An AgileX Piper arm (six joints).
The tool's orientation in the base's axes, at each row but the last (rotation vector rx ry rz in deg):
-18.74, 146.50, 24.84
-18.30, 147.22, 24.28
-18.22, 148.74, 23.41
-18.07, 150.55, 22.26
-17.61, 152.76, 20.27
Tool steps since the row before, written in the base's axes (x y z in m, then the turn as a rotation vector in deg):
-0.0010, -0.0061, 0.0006, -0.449, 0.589, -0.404
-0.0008, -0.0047, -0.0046, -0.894, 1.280, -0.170
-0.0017, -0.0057, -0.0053, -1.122, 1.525, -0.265
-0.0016, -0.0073, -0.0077, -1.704, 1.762, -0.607
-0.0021, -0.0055, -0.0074, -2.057, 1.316, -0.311
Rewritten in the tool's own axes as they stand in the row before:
0.0014, -0.0052, -0.0032, 0.504, 0.585, 0.340
0.0037, -0.0052, 0.0017, 0.658, 1.413, 0.194
0.0049, -0.0060, 0.0017, 0.864, 1.686, 0.259
0.0062, -0.0080, 0.0036, 1.494, 1.999, 0.389
0.0060, -0.0061, 0.0040, 1.745, 1.731, -0.137

